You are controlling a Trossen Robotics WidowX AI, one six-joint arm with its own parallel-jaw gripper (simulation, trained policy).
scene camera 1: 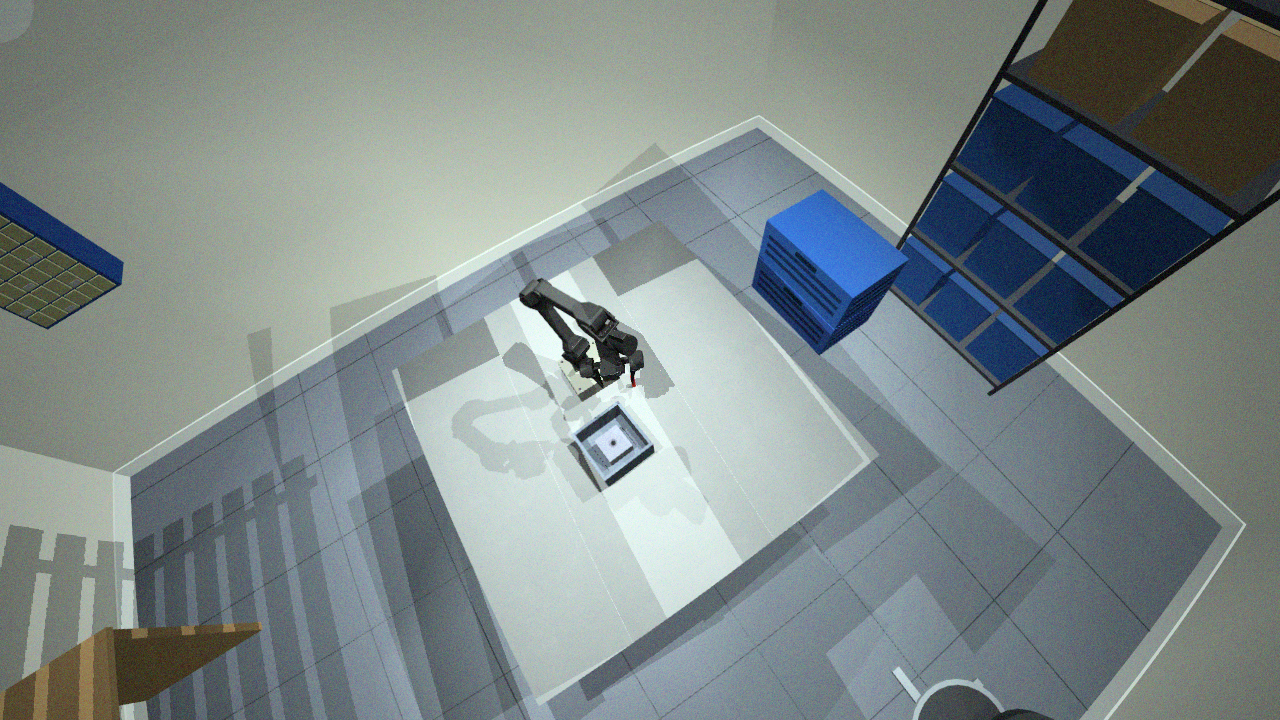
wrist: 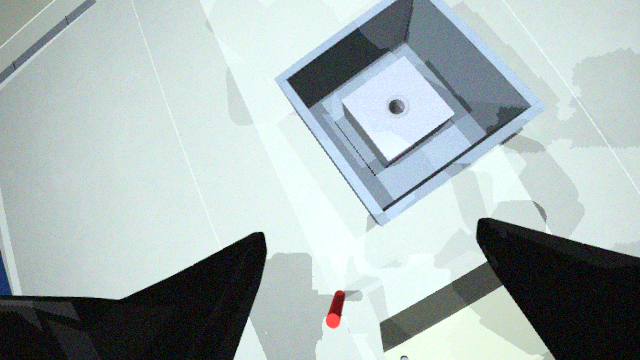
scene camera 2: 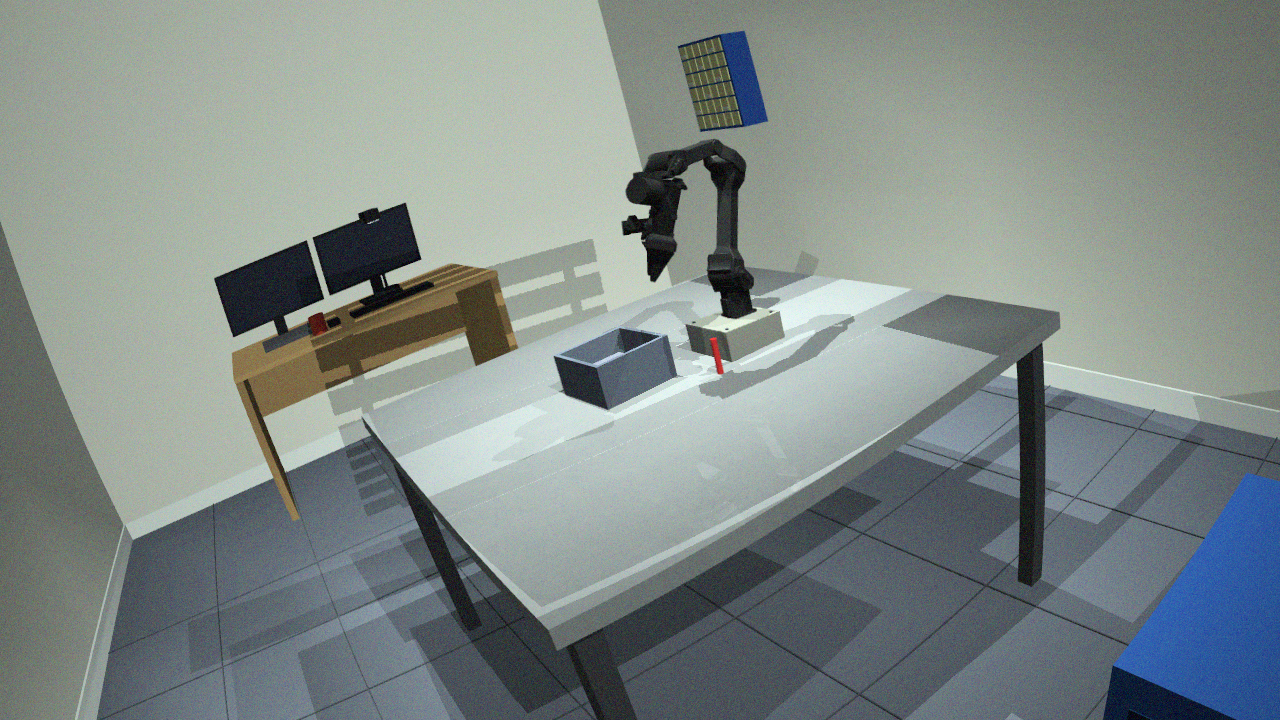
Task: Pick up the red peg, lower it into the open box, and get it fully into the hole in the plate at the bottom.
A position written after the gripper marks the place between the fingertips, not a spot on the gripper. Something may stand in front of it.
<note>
In view: the gripper (scene camera 2: 651,278), a grey box (wrist: 490,102) and a pale plate (scene camera 1: 606,442).
The pale plate also shows in the wrist view (wrist: 393,112). The gripper also shows in scene camera 1 (scene camera 1: 617,384) and in the wrist view (wrist: 369,235).
</note>
